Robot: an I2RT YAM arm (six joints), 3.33 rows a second.
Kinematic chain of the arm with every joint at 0, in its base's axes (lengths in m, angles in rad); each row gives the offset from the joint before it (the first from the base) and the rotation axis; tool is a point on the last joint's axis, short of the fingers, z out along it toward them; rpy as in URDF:
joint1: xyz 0 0 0.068 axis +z
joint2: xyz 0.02 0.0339 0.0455 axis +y
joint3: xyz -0.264 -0.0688 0 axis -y
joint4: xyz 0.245 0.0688 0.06 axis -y
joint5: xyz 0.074 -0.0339 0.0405 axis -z
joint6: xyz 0.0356 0 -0.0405 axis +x
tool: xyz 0 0 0 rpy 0 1.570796 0
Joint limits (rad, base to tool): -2.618..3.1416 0..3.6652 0..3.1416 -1.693..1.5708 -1.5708..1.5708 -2.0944..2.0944
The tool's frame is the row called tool.
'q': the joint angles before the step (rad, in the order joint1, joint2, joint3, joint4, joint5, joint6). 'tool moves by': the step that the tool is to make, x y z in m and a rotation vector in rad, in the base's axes. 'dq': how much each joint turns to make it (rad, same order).
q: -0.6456 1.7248 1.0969 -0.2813 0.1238 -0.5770
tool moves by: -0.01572 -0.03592 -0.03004 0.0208 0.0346 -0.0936
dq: -0.1027 0.0977 0.0000 0.0592 -0.0004 -0.0111
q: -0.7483 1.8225 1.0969 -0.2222 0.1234 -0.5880
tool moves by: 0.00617 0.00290 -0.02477 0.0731 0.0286 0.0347
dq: 0.0130 0.0694 0.0001 -0.0012 -0.0408 0.0011
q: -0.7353 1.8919 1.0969 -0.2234 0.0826 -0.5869
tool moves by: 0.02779 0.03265 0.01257 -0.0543 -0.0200 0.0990
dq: 0.1175 -0.0313 0.0012 0.0172 0.0350 -0.0008
